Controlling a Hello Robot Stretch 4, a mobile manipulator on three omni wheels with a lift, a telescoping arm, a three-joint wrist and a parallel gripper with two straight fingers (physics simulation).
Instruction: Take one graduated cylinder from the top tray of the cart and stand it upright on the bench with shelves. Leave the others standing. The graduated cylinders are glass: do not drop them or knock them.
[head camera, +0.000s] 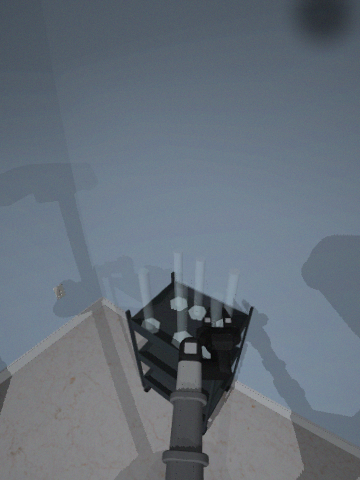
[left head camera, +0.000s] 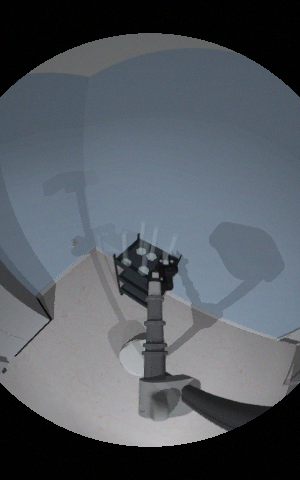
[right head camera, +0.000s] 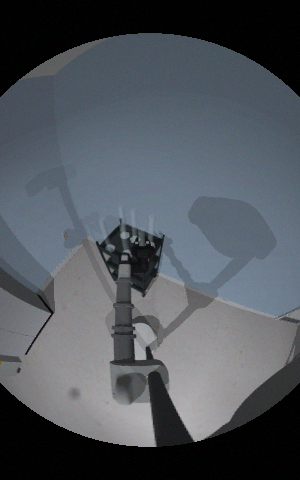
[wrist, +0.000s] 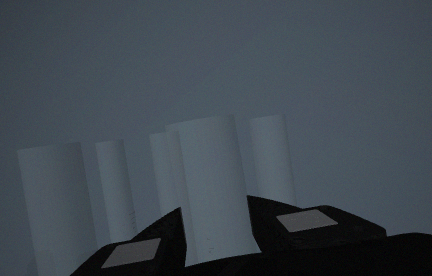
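Pixels of known places: gripper, fingertip midpoint: (head camera: 216, 308) (left head camera: 164, 254) (right head camera: 141, 235) (wrist: 216, 220); robot's base, origin of the base link: (left head camera: 140, 356) (right head camera: 137, 339).
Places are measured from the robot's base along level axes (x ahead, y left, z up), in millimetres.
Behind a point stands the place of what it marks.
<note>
My gripper (head camera: 218, 320) (wrist: 216, 220) @(x 659, y -85, z 906 mm) is at the right part of the cart's top tray and shut on a clear graduated cylinder (wrist: 215, 170) @(x 632, y -88, z 942 mm). Both fingers touch its sides and it stands upright; its base is hidden in the wrist view. Other clear graduated cylinders stand around it: one (head camera: 145, 290) @(x 750, y 188, z 889 mm) at the left of the tray, one (head camera: 200, 280) @(x 847, y -31, z 869 mm) near the middle, one wide one (wrist: 57, 195) @(x 687, y 28, z 933 mm) left of the fingers and one (wrist: 272, 160) @(x 771, y -155, z 921 mm) behind the right finger. The dark cart (head camera: 134, 347) @(x 746, y 284, z 486 mm) (left head camera: 118, 275) @(x 764, y 269, z 419 mm) (right head camera: 160, 255) stands under the gripper. I cannot make out the bench with shelves.
The cart stands in front of a blue wall (head camera: 165, 150) @(x 1082, y 132, z 1364 mm) at the edge of the pale floor (head camera: 65, 415) @(x 543, y 744, z -28 mm). My extended arm (head camera: 186, 425) @(x 253, y 0, z 1015 mm) (left head camera: 155, 332) @(x 160, y -2, z 1018 mm) reaches over the floor to the cart. A pale box-like thing (left head camera: 22, 327) @(x -53, y 1214, z 331 mm) (right head camera: 22, 317) @(x 13, y 1175, z 450 mm) shows at the left edge of both side head views.
</note>
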